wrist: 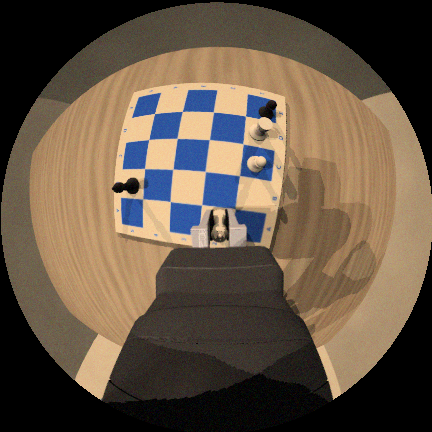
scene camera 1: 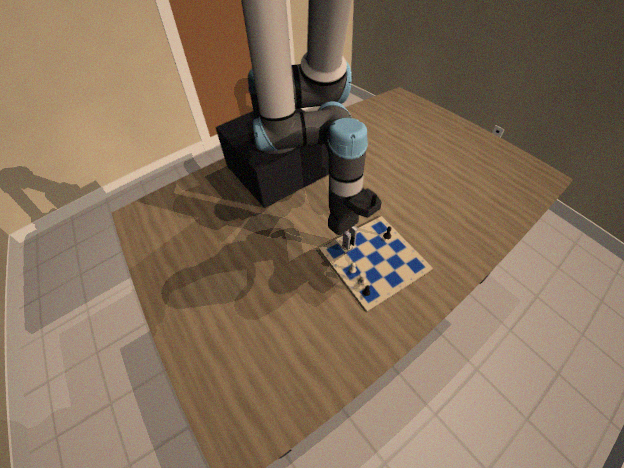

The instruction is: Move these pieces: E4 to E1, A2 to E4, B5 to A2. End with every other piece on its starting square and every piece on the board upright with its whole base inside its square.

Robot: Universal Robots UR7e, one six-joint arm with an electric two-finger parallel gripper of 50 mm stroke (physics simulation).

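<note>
The blue and cream board point(scene camera 1: 382, 287) point(wrist: 225, 157) lies on the table. My gripper point(scene camera 1: 349, 238) point(wrist: 219, 218) is low at A2, shut on a white piece point(wrist: 220, 233), which looks upright; whether its base touches the board is hidden. The fingers mostly hide this piece in the scene view. A black piece point(scene camera 1: 387, 233) point(wrist: 131, 186) stands on B5, at the left edge in the wrist view. Another black piece point(scene camera 1: 366, 291) point(wrist: 266, 110) stands on blue E1. E4 bears no piece.
A white rook point(scene camera 1: 359, 280) point(wrist: 258, 132) stands on D1, close beside the black piece on E1. A white pawn point(scene camera 1: 353, 269) point(wrist: 255, 164) stands on C1. The arm's black base block point(scene camera 1: 277, 176) is behind the board on the wooden table point(scene camera 1: 282, 372).
</note>
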